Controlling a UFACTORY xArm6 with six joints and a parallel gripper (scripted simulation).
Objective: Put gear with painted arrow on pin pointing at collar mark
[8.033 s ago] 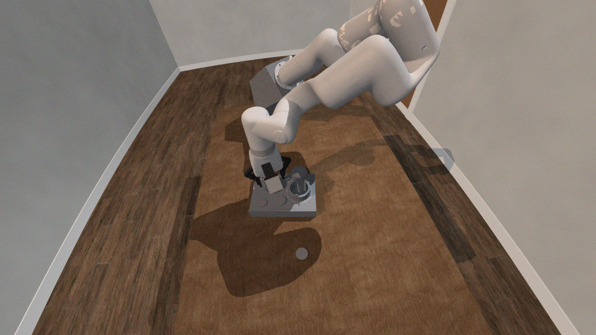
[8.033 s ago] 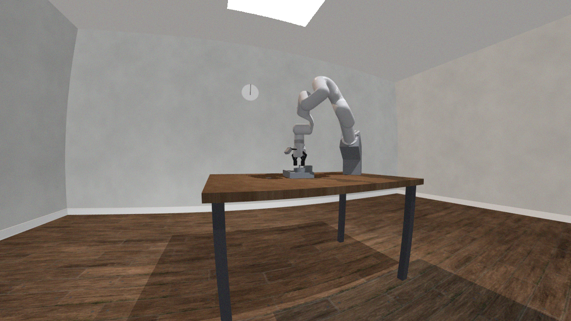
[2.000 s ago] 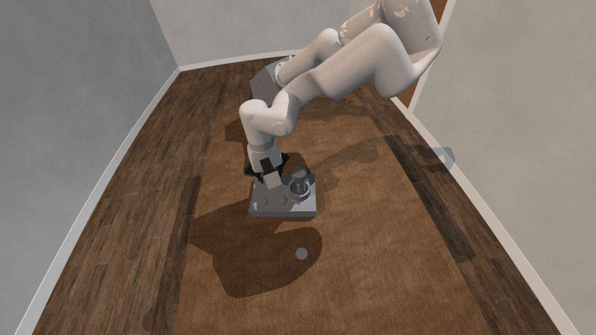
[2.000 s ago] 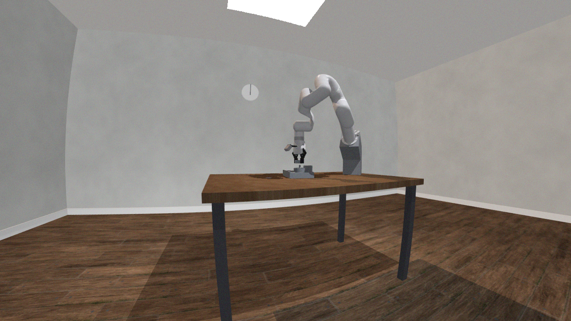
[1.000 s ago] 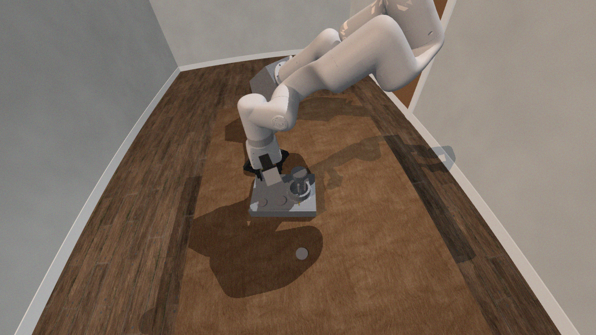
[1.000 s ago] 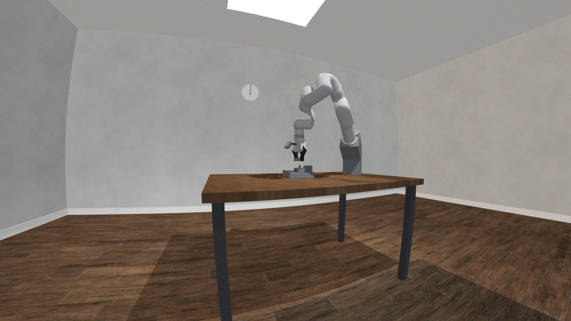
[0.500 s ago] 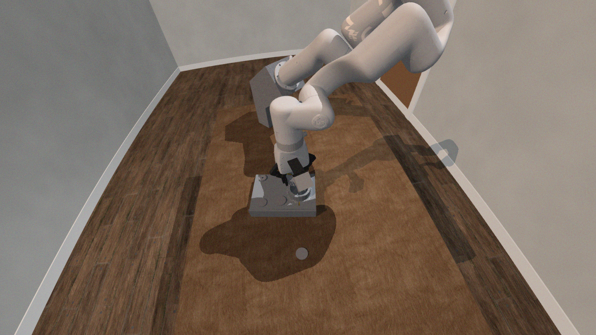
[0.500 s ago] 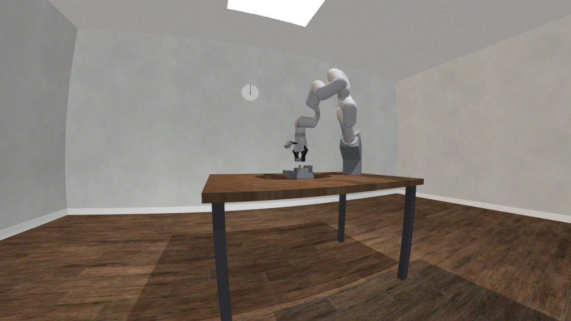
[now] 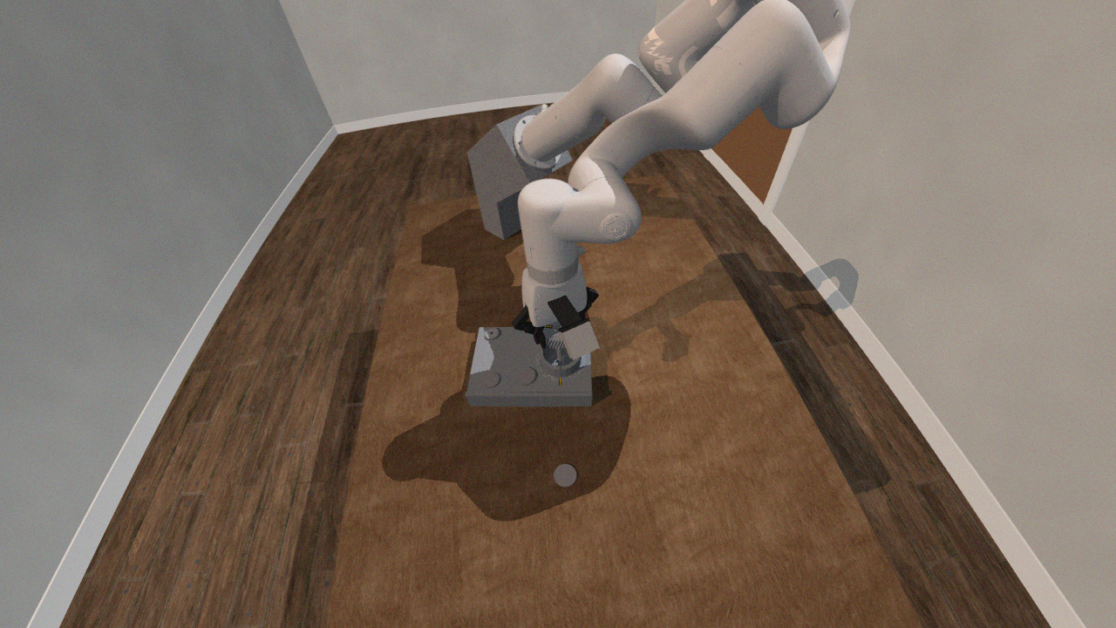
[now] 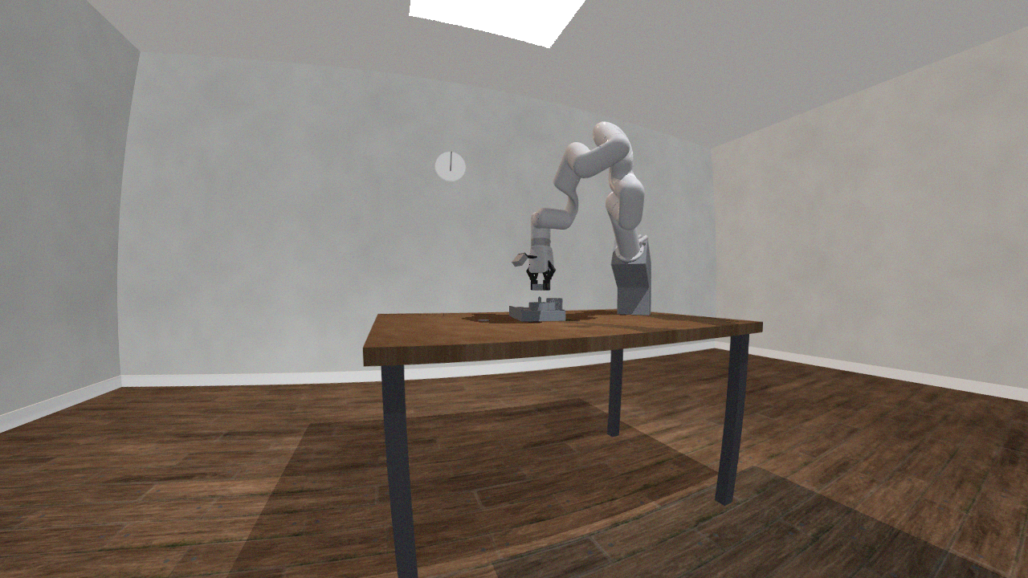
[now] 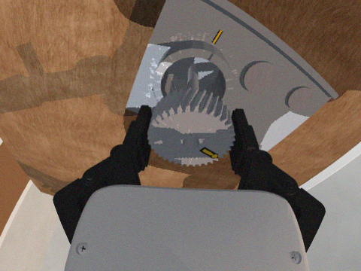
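Now: the grey gear right at my hand.
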